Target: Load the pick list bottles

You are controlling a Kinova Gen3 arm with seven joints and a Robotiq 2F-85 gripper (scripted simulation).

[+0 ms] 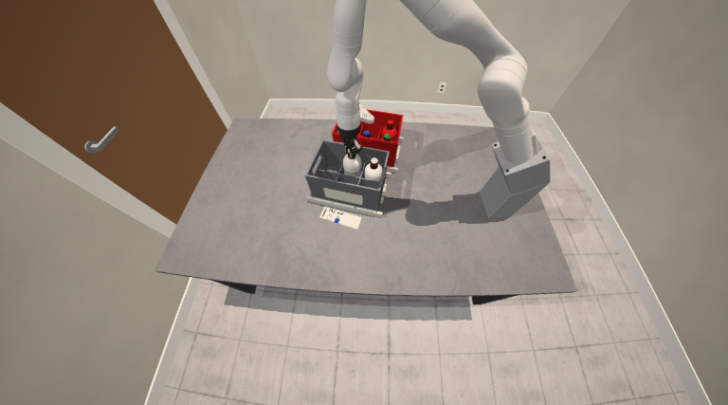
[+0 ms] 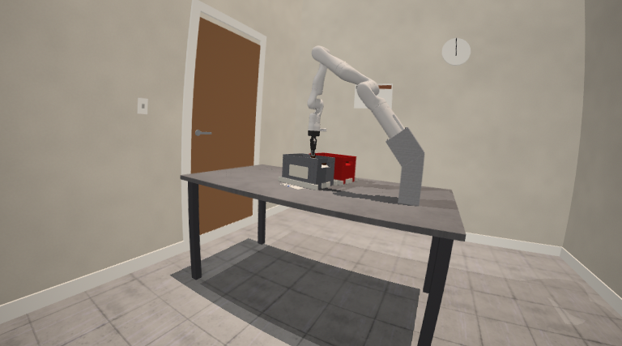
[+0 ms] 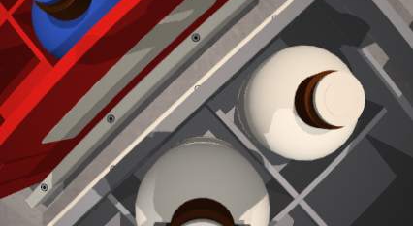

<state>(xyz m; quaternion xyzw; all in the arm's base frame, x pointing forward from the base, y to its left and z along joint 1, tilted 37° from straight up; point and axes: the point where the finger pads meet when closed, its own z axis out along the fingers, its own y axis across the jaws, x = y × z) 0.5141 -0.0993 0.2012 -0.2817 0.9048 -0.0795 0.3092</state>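
Now: hand 110 mm above the grey crate and 40 mm to the right of it. From my hand the other things lie so: red crate 180 mm to the right, 110 mm below, 60 mm behind; blue-label bottle 140 mm to the right, 100 mm below, 50 mm behind; green-label bottle 140 mm behind, 120 mm to the right, 100 mm below.
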